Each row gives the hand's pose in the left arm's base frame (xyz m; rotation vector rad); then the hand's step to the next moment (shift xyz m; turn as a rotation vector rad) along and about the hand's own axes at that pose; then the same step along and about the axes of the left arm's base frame.
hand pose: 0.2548 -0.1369 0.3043 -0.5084 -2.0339 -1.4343
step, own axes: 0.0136 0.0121 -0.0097 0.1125 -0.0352 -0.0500
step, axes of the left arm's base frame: -0.0004 -0.0053 0.0199 -0.0937 -0.0621 0.0613
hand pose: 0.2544 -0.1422 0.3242 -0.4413 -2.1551 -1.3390
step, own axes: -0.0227 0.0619 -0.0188 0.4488 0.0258 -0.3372
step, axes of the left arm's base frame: 0.0569 0.0112 0.0365 -0.2444 -0.2965 0.4100
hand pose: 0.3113 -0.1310 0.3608 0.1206 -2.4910 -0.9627
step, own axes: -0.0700 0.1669 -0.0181 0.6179 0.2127 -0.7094
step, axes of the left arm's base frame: 0.0842 0.1311 0.0938 -0.2111 -0.4259 0.8392
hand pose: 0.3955 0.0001 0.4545 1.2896 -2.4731 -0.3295
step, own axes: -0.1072 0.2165 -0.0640 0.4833 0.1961 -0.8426
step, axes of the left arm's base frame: -0.0795 0.2071 0.1151 -0.0744 -0.3310 0.9311
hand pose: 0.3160 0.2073 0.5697 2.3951 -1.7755 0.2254
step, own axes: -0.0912 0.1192 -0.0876 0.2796 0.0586 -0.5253
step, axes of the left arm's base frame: -0.1430 0.0694 0.0703 0.0083 -0.1678 0.5739
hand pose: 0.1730 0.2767 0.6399 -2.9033 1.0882 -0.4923
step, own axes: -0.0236 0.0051 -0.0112 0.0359 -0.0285 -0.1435
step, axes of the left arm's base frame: -0.0233 0.0125 0.0033 0.0020 0.0139 0.1500
